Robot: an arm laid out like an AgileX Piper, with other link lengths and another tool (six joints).
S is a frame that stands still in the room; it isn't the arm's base.
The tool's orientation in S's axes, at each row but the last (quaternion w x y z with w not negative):
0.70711 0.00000 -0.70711 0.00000
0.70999 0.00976 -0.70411 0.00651
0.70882 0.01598 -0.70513 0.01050
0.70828 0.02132 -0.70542 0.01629
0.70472 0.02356 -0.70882 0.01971
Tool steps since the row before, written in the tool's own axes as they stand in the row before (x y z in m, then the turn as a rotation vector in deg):
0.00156 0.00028 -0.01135 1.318 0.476 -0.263
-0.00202 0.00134 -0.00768 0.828 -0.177 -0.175
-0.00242 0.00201 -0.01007 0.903 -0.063 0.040
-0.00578 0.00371 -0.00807 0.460 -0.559 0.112
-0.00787 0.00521 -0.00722 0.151 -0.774 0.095
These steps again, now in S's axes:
0.01135 0.00028 0.00156 0.263 0.476 1.318
0.00763 0.00153 -0.00208 0.186 -0.177 0.826
0.00997 0.00240 -0.00246 -0.033 -0.071 0.903
0.00784 0.00417 -0.00578 -0.080 -0.567 0.456
0.00693 0.00569 -0.00780 -0.048 -0.779 0.146

